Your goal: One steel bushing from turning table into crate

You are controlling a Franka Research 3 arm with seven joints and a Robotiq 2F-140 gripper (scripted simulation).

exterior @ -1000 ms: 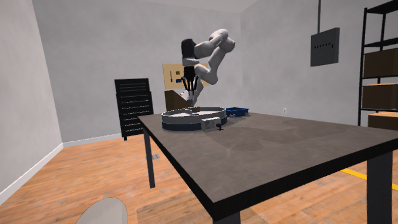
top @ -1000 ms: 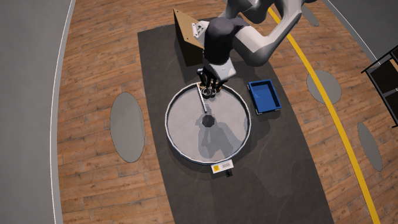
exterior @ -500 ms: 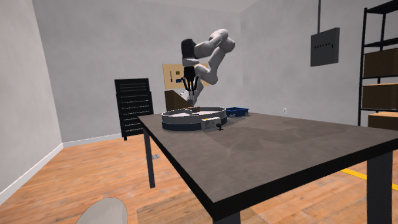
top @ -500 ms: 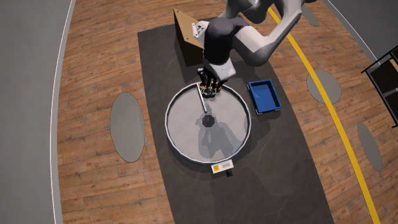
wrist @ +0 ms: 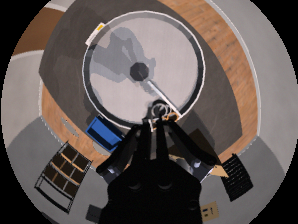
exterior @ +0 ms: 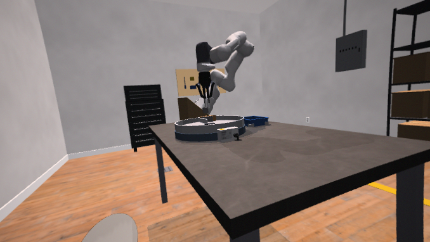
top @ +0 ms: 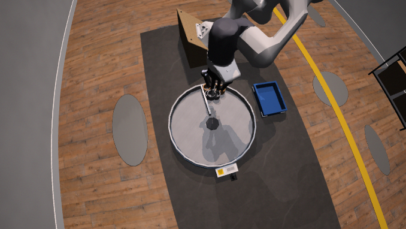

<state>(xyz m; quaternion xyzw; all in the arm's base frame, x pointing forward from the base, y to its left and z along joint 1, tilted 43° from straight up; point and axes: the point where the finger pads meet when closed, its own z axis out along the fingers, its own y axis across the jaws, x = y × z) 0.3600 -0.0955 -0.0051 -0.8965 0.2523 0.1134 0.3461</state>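
Now: hand 3 cm short of the blue crate, 32 cm to the right of it and 16 cm above it. Round my hand: round turning table: 10 cm ahead, 3 cm to the right, 13 cm below.
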